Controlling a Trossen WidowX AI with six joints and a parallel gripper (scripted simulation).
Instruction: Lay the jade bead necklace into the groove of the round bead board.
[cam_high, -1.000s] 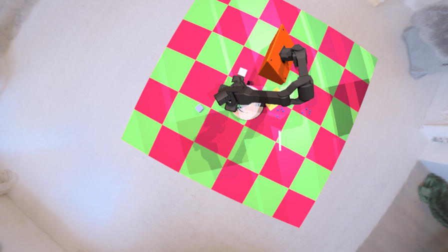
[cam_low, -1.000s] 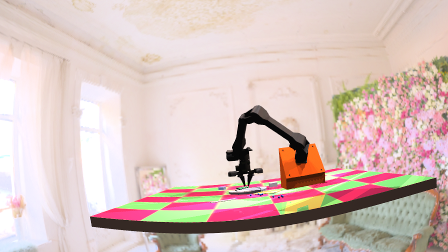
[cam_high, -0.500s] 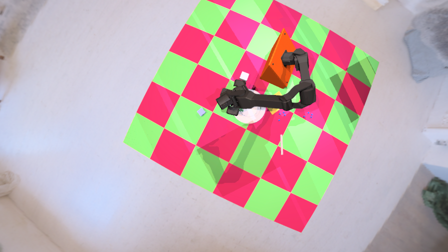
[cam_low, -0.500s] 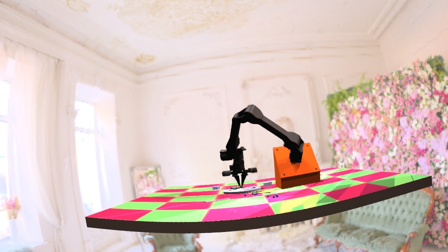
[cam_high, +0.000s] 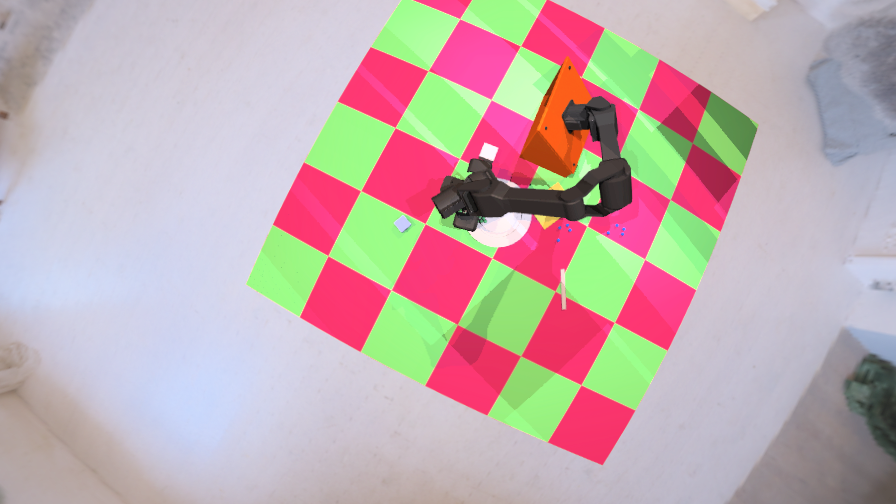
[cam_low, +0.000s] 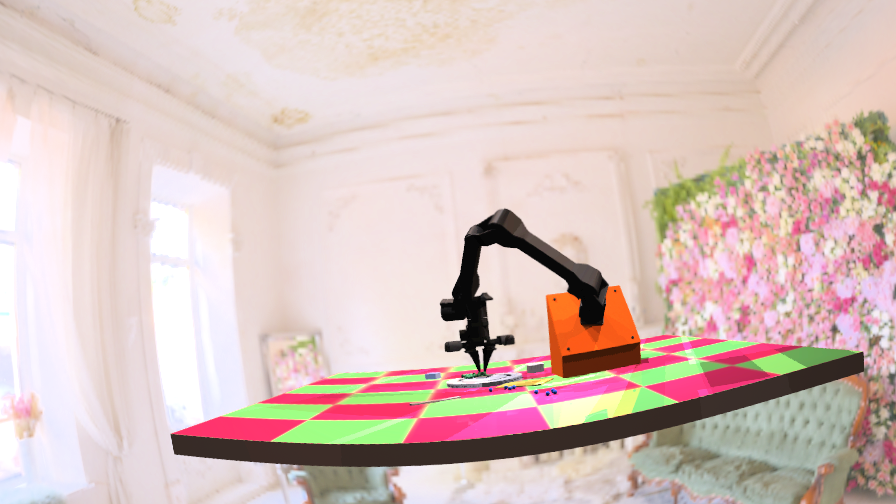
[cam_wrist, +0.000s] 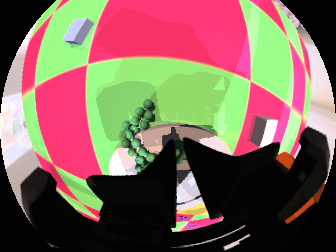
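Right now the round bead board is 10 mm behind my gripper tip, 80 mm to the left of it and 10 mm below it. Round my gripper tip: pale blue cube (160 mm ahead, 130 mm to the right, 10 mm below); then white cube (150 mm behind, 30 mm to the right); then yellow patch (120 mm behind, 210 mm to the left, 20 mm below).
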